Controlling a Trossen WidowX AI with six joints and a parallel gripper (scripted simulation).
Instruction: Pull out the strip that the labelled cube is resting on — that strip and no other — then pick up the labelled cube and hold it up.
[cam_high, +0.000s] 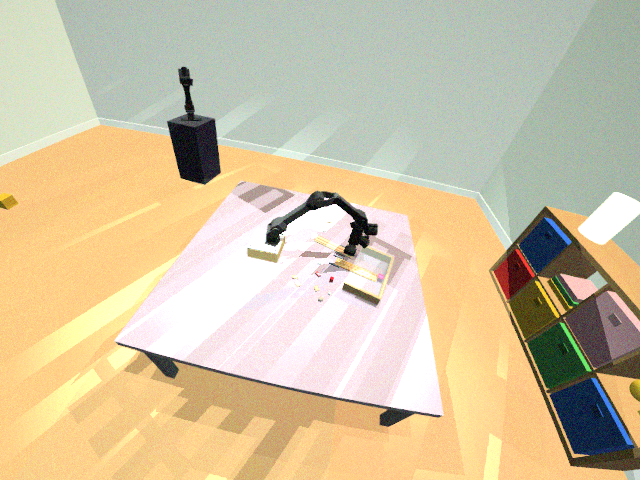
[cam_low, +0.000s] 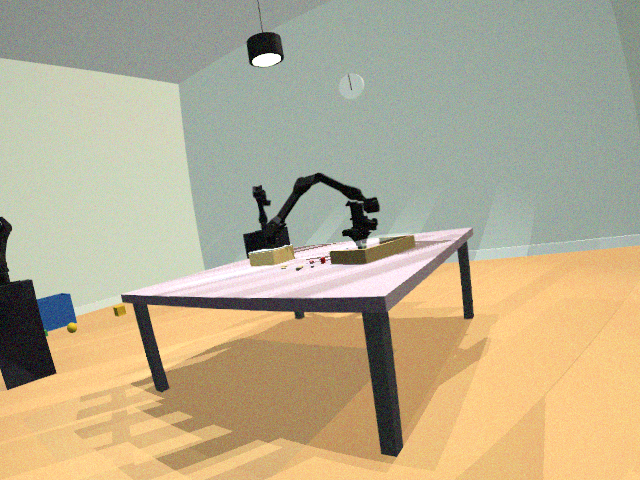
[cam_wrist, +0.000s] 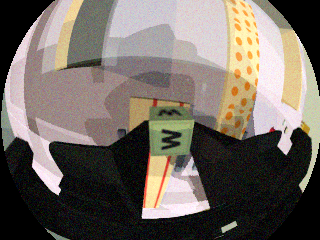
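The orange-dotted strip lies 6 cm ahead of my gripper tip, 10 cm to the right of it and 1 cm below it. The rest, counted from my gripper tip: small red piece (6 cm behind, 22 cm to the right).
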